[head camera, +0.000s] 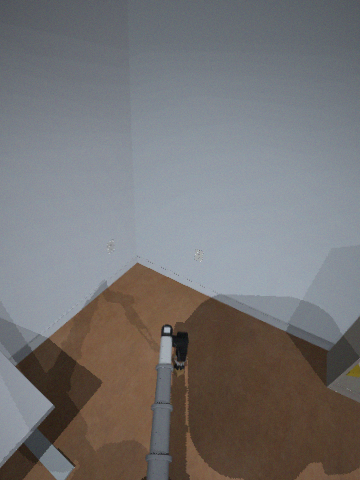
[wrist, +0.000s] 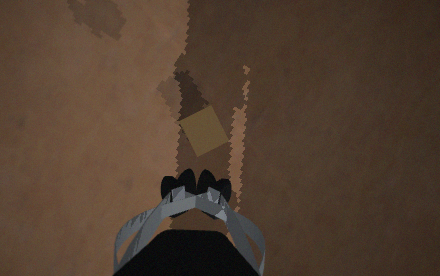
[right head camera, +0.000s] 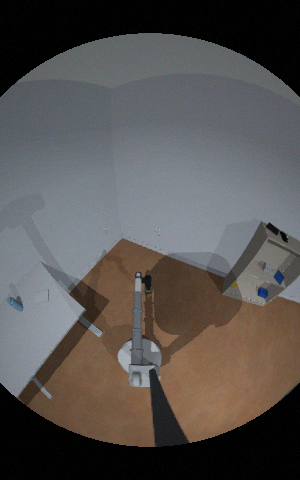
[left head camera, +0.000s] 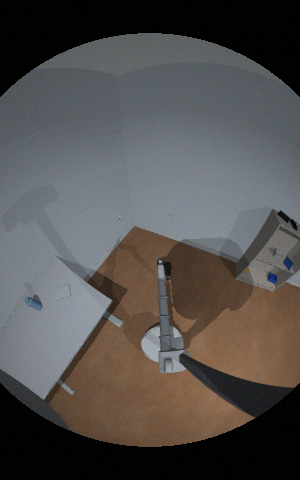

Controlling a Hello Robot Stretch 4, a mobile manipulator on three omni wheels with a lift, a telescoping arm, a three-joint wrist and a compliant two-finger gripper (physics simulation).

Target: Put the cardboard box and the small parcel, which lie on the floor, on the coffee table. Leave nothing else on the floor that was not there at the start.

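Places are measured from the robot's base along level axes (x ahead, y left, z up), in millimetres.
Pixels of known places: gripper, fingertip midpoint: [head camera: 178, 368] [wrist: 196, 184] [right head camera: 147, 293] [left head camera: 166, 279].
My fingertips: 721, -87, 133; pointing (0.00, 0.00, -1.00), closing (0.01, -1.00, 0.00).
For each thing: its middle in the pictures, then the offset to it from my fingertips, as dx, dy, dz. "spot": a spot on its surface instead. Level surfaces: height alone.
- white table at its surface level: dz +560
- blue bottle at the middle of its body: [left head camera: 32, 303] [right head camera: 14, 303] -553, +1075, +642
- flat pale item at the middle of its body: [left head camera: 61, 292] [right head camera: 41, 296] -387, +860, +564
- beige shelf unit at a spot on its surface: [right head camera: 245, 255] [left head camera: 257, 241] spot: +103, -1105, +485
A tan, square-topped box [wrist: 204, 131] lies on the floor just beyond my fingertips in the wrist view; a small tan part shows below the fingers in the head view. I cannot tell whether it is the cardboard box or the small parcel, and no second such box shows. My gripper [wrist: 196, 184] [head camera: 179, 366] is shut and empty, pointing down above the floor, its fingertips close together and apart from the box. A white table [head camera: 17, 410] [left head camera: 55, 345] [right head camera: 35, 345] stands at the left; I cannot tell if it is the coffee table.
A blue bottle [left head camera: 33, 303] [right head camera: 15, 303] and a flat pale item [left head camera: 63, 292] [right head camera: 42, 296] lie on the white table. A beige shelf unit [left head camera: 257, 240] [right head camera: 245, 255] with small blue items stands at the right. Two walls meet in a corner beyond the arm.
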